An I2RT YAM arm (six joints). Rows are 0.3 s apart.
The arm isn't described. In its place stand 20 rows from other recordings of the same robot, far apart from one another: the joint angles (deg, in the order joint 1, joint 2, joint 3, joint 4, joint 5, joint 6), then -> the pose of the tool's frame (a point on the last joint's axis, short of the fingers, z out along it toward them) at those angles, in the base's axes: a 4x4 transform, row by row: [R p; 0 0 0 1], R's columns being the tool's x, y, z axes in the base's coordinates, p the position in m.
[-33.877 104.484 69.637 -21.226 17.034 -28.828] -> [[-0.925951, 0.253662, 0.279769, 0.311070], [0.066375, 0.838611, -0.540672, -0.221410], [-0.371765, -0.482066, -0.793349, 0.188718], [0, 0, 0, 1]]
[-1.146 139.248 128.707 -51.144 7.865 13.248] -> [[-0.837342, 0.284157, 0.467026, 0.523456], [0.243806, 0.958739, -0.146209, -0.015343], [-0.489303, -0.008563, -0.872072, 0.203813], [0, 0, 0, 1]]
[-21.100 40.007 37.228 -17.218 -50.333 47.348] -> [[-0.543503, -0.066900, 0.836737, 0.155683], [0.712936, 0.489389, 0.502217, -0.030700], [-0.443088, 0.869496, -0.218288, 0.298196], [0, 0, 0, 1]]
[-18.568 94.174 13.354 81.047 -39.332 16.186] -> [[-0.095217, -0.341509, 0.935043, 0.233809], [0.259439, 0.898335, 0.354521, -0.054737], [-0.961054, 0.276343, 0.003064, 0.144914], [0, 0, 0, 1]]
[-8.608 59.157 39.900 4.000 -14.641 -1.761] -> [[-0.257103, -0.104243, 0.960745, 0.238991], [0.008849, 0.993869, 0.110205, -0.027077], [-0.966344, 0.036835, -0.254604, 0.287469], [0, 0, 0, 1]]
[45.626 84.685 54.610 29.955 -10.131 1.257] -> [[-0.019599, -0.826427, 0.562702, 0.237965], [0.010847, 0.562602, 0.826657, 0.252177], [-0.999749, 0.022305, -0.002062, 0.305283], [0, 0, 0, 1]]
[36.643 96.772 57.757 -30.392 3.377 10.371] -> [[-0.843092, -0.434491, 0.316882, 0.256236], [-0.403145, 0.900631, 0.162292, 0.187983], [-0.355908, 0.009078, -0.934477, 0.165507], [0, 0, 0, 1]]
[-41.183 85.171 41.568 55.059 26.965 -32.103] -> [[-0.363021, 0.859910, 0.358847, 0.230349], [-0.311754, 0.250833, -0.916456, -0.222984], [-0.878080, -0.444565, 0.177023, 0.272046], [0, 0, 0, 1]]
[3.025 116.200 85.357 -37.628 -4.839 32.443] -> [[-0.828745, 0.427872, 0.360703, 0.417102], [0.491499, 0.864702, 0.103535, 0.025049], [-0.267601, 0.263089, -0.926916, 0.174449], [0, 0, 0, 1]]
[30.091 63.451 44.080 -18.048 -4.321 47.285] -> [[-0.762015, 0.012023, 0.647448, 0.206308], [0.405203, 0.788752, 0.462257, 0.122650], [-0.505118, 0.614594, -0.605912, 0.258469], [0, 0, 0, 1]]
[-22.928 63.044 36.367 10.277 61.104 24.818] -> [[0.167673, 0.982096, 0.085866, 0.203072], [0.149301, 0.060798, -0.986921, -0.119739], [-0.974472, 0.178299, -0.136433, 0.266687], [0, 0, 0, 1]]
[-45.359 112.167 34.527 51.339 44.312 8.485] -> [[-0.167882, 0.984719, -0.046307, 0.207043], [0.320255, 0.010053, -0.947278, -0.245046], [-0.932337, -0.173861, -0.317049, 0.087436], [0, 0, 0, 1]]
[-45.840 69.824 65.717 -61.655 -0.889 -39.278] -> [[-0.943047, 0.149656, 0.297096, 0.155477], [0.062486, 0.956885, -0.283667, -0.159311], [-0.326739, -0.248947, -0.911738, 0.303667], [0, 0, 0, 1]]
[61.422 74.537 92.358 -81.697 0.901 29.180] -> [[-0.801469, -0.554335, 0.224410, 0.102262], [-0.452235, 0.807320, 0.379100, 0.186563], [-0.391319, 0.202351, -0.897732, 0.401648], [0, 0, 0, 1]]
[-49.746 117.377 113.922 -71.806 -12.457 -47.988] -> [[-0.945601, 0.010717, 0.325153, 0.275471], [-0.005946, 0.998721, -0.050211, -0.313470], [-0.325275, -0.049413, -0.944328, 0.287876], [0, 0, 0, 1]]
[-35.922 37.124 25.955 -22.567 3.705 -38.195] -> [[-0.742380, 0.216223, 0.634129, 0.122202], [-0.224132, 0.811806, -0.539199, -0.091371], [-0.631377, -0.542419, -0.554206, 0.223416], [0, 0, 0, 1]]
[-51.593 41.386 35.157 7.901 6.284 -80.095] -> [[-0.831138, 0.163532, 0.531476, 0.109596], [-0.527782, 0.068950, -0.846577, -0.144514], [-0.175088, -0.984126, 0.029002, 0.324294], [0, 0, 0, 1]]
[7.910 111.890 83.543 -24.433 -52.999 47.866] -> [[-0.945386, 0.208359, 0.250664, 0.412345], [0.319239, 0.436575, 0.841124, 0.085995], [0.065822, 0.875208, -0.479248, 0.218956], [0, 0, 0, 1]]
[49.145 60.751 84.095 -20.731 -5.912 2.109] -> [[-0.000362, -0.820194, 0.572085, 0.129019], [0.055540, 0.571185, 0.818940, 0.154786], [-0.998456, 0.032070, 0.045347, 0.501000], [0, 0, 0, 1]]
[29.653 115.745 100.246 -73.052 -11.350 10.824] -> [[-0.945208, -0.317541, -0.075821, 0.335068], [-0.326243, 0.927345, 0.183294, 0.198817], [0.012109, 0.197987, -0.980130, 0.234776], [0, 0, 0, 1]]
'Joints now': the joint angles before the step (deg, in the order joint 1, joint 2, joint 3, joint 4, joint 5, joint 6). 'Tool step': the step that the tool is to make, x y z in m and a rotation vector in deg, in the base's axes. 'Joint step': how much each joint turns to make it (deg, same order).
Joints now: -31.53 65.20 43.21 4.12 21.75 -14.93
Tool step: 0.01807 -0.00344 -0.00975 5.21 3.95 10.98
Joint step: -0.02 4.78 3.05 -3.89 -11.13 -1.73
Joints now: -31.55 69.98 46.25 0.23 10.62 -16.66
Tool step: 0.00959 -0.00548 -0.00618 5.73 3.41 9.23
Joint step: -1.24 3.58 3.30 -5.50 -10.73 -1.94
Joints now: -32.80 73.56 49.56 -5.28 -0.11 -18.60
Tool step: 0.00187 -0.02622 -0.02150 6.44 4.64 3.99
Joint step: -4.98 6.32 2.59 -4.02 -8.91 -2.75
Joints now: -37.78 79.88 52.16 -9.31 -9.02 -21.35
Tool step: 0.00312 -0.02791 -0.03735 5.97 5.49 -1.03
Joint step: -3.85 8.68 1.58 -1.13 -2.83 -1.05
